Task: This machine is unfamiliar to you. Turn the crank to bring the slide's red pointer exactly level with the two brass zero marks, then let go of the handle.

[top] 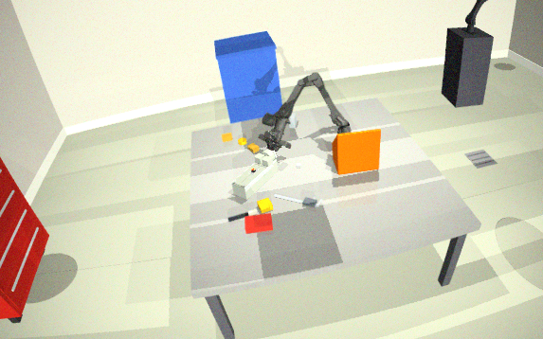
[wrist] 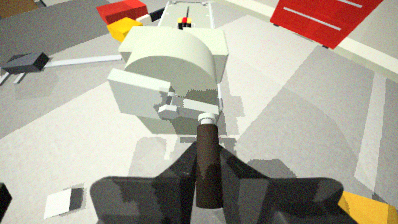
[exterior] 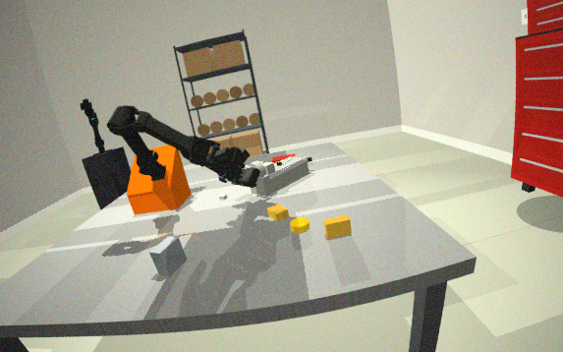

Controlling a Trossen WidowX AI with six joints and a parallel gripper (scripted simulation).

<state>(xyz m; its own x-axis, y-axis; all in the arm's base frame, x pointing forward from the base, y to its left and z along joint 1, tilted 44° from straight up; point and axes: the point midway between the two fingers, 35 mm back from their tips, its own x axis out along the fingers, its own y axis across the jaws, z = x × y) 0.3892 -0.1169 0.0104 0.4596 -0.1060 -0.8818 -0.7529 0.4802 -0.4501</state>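
Right now the dark brown crank handle is 30 mm above my gripper tip, 10 mm to the right of it and 10 mm behind it. Also, from my gripper tip: yellow block: 340 mm to the left, 50 mm ahead, 40 mm below; then grey cube: 380 mm to the right, 170 mm behind, 20 mm below; then red pointer: 150 mm to the left, 90 mm ahead, 30 mm above.
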